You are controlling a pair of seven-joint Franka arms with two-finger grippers.
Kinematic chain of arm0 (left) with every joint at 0, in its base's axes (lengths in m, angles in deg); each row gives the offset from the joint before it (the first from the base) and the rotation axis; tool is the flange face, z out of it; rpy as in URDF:
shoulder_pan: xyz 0 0 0.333 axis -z
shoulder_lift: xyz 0 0 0 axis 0.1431 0.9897 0
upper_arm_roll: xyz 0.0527 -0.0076 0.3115 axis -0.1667 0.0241 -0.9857
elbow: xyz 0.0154 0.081 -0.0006 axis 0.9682 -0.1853 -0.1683
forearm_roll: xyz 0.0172 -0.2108 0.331 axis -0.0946 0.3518 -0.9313
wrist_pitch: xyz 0 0 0 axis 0.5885 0.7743 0.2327
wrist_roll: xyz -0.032 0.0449 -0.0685 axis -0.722 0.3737 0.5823
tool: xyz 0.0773 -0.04 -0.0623 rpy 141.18 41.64 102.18
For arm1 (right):
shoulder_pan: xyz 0 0 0.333 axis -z
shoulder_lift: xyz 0 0 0 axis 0.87 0.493 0
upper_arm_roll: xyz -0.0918 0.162 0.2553 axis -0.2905 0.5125 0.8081
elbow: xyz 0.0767 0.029 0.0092 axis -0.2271 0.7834 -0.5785
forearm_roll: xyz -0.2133 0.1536 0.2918 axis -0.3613 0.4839 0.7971
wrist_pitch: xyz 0 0 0 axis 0.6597 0.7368 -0.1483
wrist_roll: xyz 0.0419 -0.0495 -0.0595 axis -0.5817 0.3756 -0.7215
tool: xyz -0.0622 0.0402 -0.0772 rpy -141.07 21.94 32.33
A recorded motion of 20 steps. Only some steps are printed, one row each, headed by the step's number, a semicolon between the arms.
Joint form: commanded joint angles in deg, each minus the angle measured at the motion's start. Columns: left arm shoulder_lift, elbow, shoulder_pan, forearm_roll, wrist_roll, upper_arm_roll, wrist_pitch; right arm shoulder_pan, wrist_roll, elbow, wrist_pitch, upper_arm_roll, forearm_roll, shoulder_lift.
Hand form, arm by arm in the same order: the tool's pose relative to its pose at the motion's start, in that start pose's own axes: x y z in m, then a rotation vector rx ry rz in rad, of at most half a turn. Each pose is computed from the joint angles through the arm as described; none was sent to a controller.
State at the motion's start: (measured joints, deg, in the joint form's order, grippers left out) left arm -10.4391 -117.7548 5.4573 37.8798 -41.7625 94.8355 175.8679; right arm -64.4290 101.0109 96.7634 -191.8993 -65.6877 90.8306 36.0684
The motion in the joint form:
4: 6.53 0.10 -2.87 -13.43 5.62 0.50 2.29; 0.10 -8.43 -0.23 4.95 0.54 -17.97 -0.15
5: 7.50 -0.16 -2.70 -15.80 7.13 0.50 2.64; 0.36 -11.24 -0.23 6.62 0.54 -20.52 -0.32
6: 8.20 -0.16 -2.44 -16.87 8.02 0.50 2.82; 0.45 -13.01 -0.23 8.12 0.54 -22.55 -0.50
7: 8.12 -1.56 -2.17 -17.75 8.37 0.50 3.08; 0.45 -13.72 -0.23 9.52 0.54 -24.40 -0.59
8: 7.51 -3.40 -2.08 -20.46 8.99 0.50 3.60; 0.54 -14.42 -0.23 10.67 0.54 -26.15 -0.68
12: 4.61 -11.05 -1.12 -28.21 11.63 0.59 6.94; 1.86 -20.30 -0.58 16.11 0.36 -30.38 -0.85
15: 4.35 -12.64 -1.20 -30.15 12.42 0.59 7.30; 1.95 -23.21 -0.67 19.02 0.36 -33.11 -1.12
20: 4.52 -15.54 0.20 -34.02 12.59 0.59 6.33; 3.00 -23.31 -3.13 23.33 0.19 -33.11 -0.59
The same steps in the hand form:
4: -0.0009 -0.0215 0.0702 0.0417 -0.2007 -0.0032; 0.0015 0.0196 0.0030 -0.2986 0.0598 -0.2626
5: 0.0043 -0.0220 0.0799 0.0547 -0.2311 0.0000; 0.0022 0.0257 0.0012 -0.3519 0.0505 -0.3181
6: 0.0094 -0.0223 0.0852 0.0610 -0.2431 0.0020; 0.0016 0.0301 0.0000 -0.3952 0.0403 -0.3546
7: 0.0146 -0.0162 0.0923 0.0583 -0.2561 0.0196; 0.0009 0.0340 -0.0003 -0.4348 0.0312 -0.3718
8: 0.0152 -0.0104 0.0971 0.0778 -0.2913 0.0428; 0.0011 0.0380 -0.0013 -0.4710 0.0256 -0.3871
12: 0.0278 0.0181 0.1097 0.1546 -0.3636 0.1312; 0.0063 0.0590 -0.0104 -0.5796 -0.0386 -0.4593
15: 0.0285 0.0242 0.1172 0.1634 -0.3868 0.1482; 0.0043 0.0664 -0.0140 -0.6425 -0.0760 -0.5030
20: 0.0425 0.0413 0.1310 0.1679 -0.4445 0.2267; 0.0078 0.0715 -0.0286 -0.6575 -0.1076 -0.4703

